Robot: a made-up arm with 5 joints.
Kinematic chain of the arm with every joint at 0, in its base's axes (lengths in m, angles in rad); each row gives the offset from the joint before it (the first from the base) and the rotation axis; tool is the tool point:
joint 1: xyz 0 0 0.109 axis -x
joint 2: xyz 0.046 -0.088 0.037 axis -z
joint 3: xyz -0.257 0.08 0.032 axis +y
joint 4: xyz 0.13 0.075 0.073 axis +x
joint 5: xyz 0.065 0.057 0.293 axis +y
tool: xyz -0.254 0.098 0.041
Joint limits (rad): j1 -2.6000..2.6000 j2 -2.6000..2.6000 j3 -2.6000..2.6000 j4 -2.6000..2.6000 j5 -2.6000..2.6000
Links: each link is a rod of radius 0.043 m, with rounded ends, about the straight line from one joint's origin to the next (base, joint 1, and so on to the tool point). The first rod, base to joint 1, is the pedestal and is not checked.
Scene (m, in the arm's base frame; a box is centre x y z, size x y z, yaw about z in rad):
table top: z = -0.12
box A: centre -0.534 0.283 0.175 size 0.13 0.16 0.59 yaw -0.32
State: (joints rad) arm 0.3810 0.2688 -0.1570 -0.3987 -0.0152
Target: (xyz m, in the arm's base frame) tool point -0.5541 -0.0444 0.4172
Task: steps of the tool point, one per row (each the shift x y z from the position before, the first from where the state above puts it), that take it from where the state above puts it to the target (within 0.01 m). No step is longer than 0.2 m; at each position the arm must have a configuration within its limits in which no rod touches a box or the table.
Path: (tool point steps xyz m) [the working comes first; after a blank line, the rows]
Joints at the target: -0.0637 -0.5472 -0.5540 -0.2090 -0.1804
Straight joint move there: touches box A.

1: 0.0452 -0.0386 0.1481
2: 0.0252 -0.1053 0.1185
3: -0.0100 -0.1488 0.0600
4: -0.0488 -0.1550 -0.0167
5: -0.0759 -0.1191 -0.0959
6: -0.0768 -0.0496 -0.1596
7: 0.0720 0.0016 0.1759
8: 0.0060 0.0735 0.0938
9: -0.0857 0.0611 0.0056
10: -0.1255 -0.0111 -0.0763
11: -0.0866 -0.0814 -0.1352

